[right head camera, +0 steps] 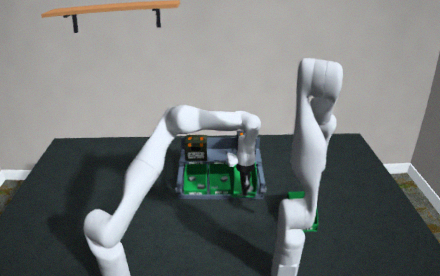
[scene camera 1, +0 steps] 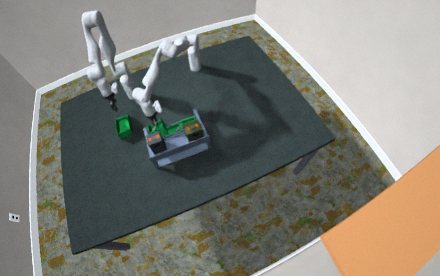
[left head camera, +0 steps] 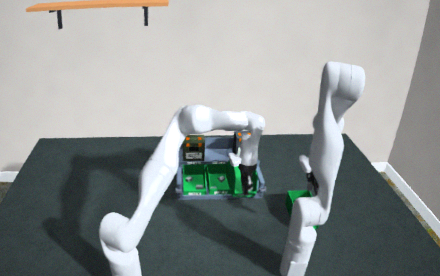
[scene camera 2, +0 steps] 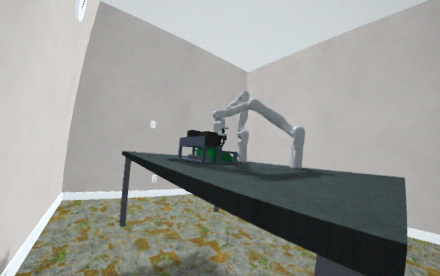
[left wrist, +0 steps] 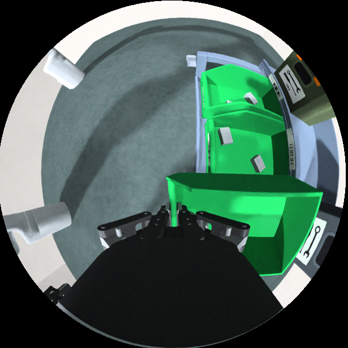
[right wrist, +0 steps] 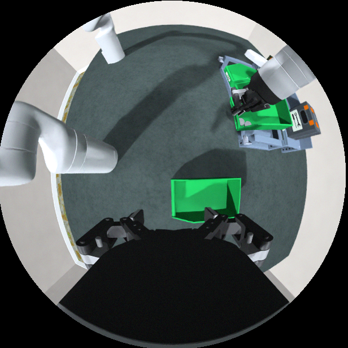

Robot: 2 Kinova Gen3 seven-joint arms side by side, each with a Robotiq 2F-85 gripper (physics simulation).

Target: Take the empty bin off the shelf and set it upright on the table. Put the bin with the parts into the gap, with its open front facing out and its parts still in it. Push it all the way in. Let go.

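Seen in the pictures: left gripper, between the fingertips: [right head camera: 244, 194] [scene camera 1: 156, 123] [left head camera: 244, 194]; right gripper, between the fingertips: [scene camera 1: 116, 106]; left arm's base, origin of its link: [scene camera 1: 196, 67] [scene camera 2: 295, 167]; right arm's base, origin of its link: [right head camera: 283, 273] [left head camera: 292, 270] [scene camera 2: 241, 161].
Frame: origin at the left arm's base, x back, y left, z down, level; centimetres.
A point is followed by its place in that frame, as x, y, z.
My left gripper [left head camera: 248, 190] @(-42.4, -48.4, -5.1) [left wrist: 173, 208] [right wrist: 234, 113] is shut on the front wall of the green bin with the parts [left wrist: 255, 202] [right wrist: 267, 119]. This bin is in the right-hand bay of the blue-grey rack [left head camera: 220, 197] @(-46.3, -38.8, -1.0) [left wrist: 201, 135] and looks tilted, its wall beside the middle bin raised. Grey parts [right wrist: 243, 121] show inside it in the right wrist view. The empty green bin [left head camera: 296, 199] [scene camera 1: 123, 128] @(-30.0, -72.7, -0.3) [right wrist: 200, 192] stands upright on the table, right of the rack in the head views. My right gripper [scene camera 1: 114, 107] @(-22.3, -69.6, -16.5) [right wrist: 173, 215] is open above the table near it, touching nothing.
Two green bins [left wrist: 240, 77] [left wrist: 247, 140] with grey parts fill the rack's other bays. An olive case [left head camera: 194, 151] @(-62.7, -29.1, -15.4) [scene camera 1: 193, 131] @(-69.8, -29.9, -19.7) and a dark grey case [scene camera 1: 156, 144] @(-68.0, -52.3, -20.6) [right wrist: 305, 121] stand on the rack top. An orange wall shelf [left head camera: 100, 5] hangs at the back.
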